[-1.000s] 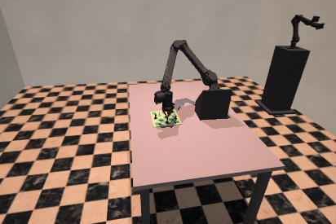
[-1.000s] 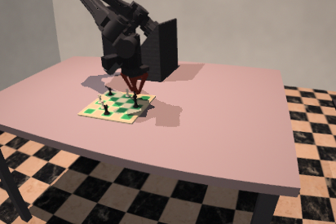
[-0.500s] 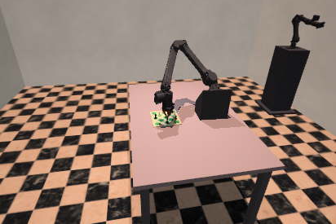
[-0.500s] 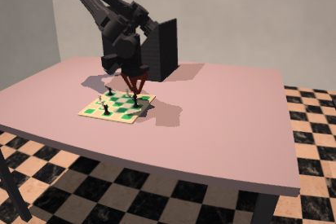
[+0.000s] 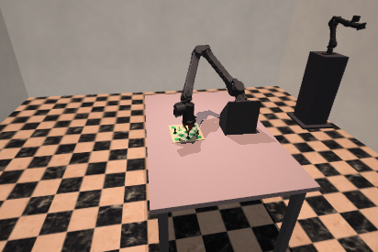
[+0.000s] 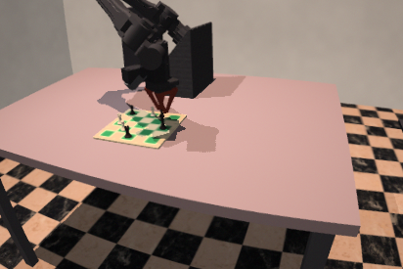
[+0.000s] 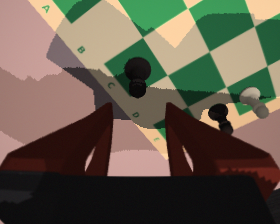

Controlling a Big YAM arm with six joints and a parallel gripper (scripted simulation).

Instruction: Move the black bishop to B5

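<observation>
Right now my hand is 2 cm short of the white chess piece, 15 cm to the left of it and 4 cm above it. The rest, counted from my hand: chessboard (1 cm ahead, 8 cm to the right, 6 cm below).
</observation>
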